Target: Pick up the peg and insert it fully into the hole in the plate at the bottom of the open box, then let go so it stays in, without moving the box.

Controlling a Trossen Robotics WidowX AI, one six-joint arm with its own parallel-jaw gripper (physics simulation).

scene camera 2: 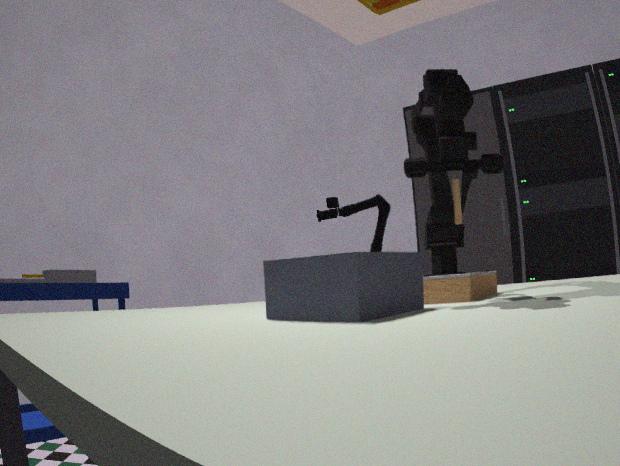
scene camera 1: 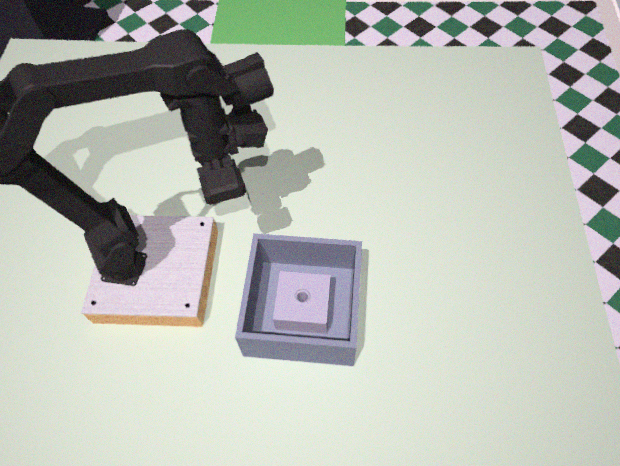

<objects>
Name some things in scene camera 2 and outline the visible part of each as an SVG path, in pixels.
My gripper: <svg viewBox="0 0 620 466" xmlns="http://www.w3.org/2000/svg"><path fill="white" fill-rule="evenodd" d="M442 126L436 129L436 150L439 161L426 162L424 157L406 158L404 161L404 173L407 178L424 177L427 172L432 172L433 181L439 181L446 194L452 213L454 213L454 202L447 171L462 170L461 210L463 213L471 180L477 179L478 176L477 170L481 169L485 174L501 173L504 168L503 158L500 154L482 154L481 159L468 160L468 150L477 150L476 132L465 132L464 127Z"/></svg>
A grey-blue box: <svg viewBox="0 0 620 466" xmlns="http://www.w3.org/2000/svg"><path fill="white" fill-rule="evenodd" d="M422 253L349 252L263 261L267 320L360 323L423 309Z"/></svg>
</objects>
